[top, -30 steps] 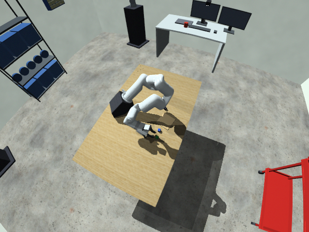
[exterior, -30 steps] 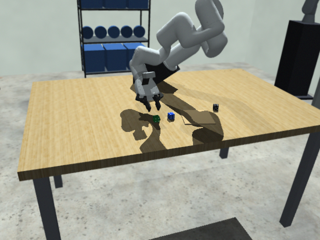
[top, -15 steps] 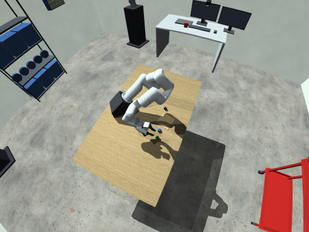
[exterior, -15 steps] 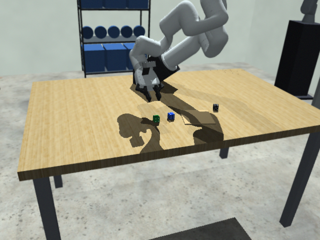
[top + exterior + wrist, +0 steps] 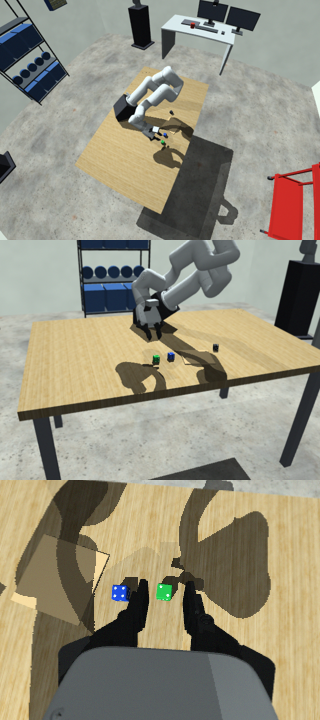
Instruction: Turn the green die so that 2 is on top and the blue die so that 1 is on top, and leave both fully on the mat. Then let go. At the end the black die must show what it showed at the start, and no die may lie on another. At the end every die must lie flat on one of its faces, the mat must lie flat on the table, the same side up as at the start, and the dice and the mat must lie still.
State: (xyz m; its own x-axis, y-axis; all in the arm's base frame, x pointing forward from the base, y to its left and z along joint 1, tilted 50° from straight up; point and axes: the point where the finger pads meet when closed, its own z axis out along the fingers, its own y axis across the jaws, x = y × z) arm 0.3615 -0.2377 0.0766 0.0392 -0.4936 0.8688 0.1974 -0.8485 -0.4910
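The green die lies 30 mm ahead of my hand, 10 mm to the left of it and 100 mm below it. From my hand the other things lie so: black die: 80 mm behind, 320 mm to the left, 100 mm below; then tan mat: 210 mm to the left, 110 mm below; then blue die: 10 mm ahead, 80 mm to the left, 100 mm below.
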